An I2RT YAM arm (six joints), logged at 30 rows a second.
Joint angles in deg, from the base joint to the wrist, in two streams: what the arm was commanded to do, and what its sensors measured. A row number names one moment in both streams.
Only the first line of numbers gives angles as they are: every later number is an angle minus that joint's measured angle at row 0.
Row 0, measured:
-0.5, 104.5, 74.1, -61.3, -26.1, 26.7
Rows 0 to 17, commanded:
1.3, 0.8, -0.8, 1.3, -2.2, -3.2
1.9, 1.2, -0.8, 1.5, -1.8, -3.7
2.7, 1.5, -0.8, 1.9, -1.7, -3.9
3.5, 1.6, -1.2, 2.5, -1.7, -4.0
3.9, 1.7, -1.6, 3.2, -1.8, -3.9
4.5, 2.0, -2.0, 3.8, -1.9, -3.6
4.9, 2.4, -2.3, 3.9, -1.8, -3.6
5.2, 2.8, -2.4, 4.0, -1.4, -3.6
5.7, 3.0, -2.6, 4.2, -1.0, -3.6
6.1, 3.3, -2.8, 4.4, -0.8, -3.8
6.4, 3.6, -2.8, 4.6, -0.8, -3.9
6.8, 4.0, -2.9, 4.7, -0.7, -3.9
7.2, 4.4, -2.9, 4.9, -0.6, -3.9
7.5, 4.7, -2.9, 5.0, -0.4, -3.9
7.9, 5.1, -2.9, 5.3, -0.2, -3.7
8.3, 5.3, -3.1, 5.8, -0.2, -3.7
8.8, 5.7, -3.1, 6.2, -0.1, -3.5
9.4, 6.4, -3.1, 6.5, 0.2, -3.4
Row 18, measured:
8.1, 4.8, -2.6, 5.6, -0.8, -3.0
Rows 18 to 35, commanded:
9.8, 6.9, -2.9, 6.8, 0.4, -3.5
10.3, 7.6, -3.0, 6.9, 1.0, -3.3
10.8, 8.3, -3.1, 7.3, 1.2, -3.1
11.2, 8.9, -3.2, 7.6, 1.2, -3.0
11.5, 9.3, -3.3, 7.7, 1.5, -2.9
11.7, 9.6, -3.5, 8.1, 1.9, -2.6
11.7, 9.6, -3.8, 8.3, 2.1, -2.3
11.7, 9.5, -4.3, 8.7, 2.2, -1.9
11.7, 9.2, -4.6, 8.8, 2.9, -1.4
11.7, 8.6, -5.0, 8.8, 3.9, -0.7
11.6, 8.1, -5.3, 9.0, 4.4, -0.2
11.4, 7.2, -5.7, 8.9, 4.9, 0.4
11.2, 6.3, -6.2, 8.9, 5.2, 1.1
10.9, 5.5, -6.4, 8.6, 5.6, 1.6
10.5, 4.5, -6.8, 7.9, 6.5, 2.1
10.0, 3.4, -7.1, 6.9, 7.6, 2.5
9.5, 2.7, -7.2, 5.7, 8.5, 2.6
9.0, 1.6, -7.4, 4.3, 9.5, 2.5
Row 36, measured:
10.6, 3.9, -6.0, 8.5, 2.9, 0.9
